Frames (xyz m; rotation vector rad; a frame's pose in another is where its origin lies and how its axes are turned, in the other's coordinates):
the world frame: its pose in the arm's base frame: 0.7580 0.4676 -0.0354 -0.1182 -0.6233 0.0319
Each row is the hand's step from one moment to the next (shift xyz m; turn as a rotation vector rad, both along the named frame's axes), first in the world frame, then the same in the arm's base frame.
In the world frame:
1: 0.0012 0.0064 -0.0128 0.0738 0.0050 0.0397
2: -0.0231 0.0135 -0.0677 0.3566 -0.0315 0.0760
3: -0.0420 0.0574 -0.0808 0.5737 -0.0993 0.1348
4: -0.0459 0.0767 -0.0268 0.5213 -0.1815 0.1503
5: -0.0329 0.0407 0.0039 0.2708 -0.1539 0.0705
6: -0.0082 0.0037 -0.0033 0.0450 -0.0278 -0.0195
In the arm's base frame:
1: 0.0085 0.0051 -0.0104 0.0367 0.0138 0.0742
2: 0.0209 0.0051 -0.0696 0.2449 -0.0003 0.2720
3: 0.0134 0.0461 -0.0963 0.3864 -0.0475 0.4535
4: -0.0212 0.0704 -0.0574 0.3343 -0.1309 0.4454
5: -0.0287 0.0386 -0.0208 0.1777 -0.1280 0.2324
6: -0.0047 0.0028 -0.0079 0.0478 -0.0266 0.0137

